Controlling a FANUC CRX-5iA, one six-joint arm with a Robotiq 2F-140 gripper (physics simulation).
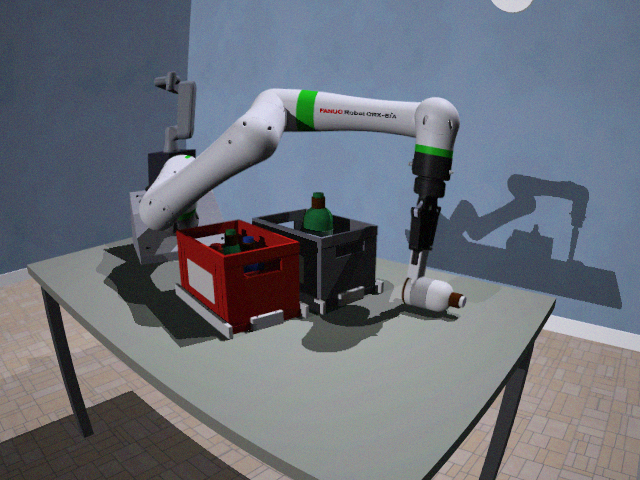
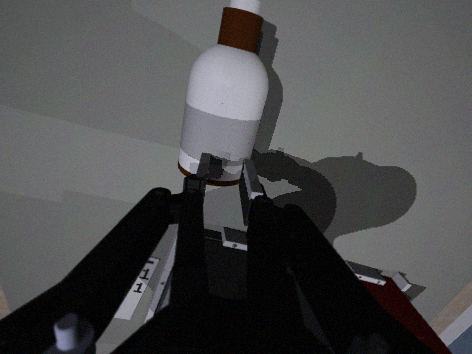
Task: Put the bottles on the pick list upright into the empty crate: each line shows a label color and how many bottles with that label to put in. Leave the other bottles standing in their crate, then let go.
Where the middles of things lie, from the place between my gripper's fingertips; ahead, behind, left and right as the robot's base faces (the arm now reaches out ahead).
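The pick list [image 2: 128, 306] is 260 mm behind my hand, 130 mm to the left of it and 70 mm below it. And with the white bottle [image 1: 427, 293], my gripper's 60 mm short of it and 40 mm above it.
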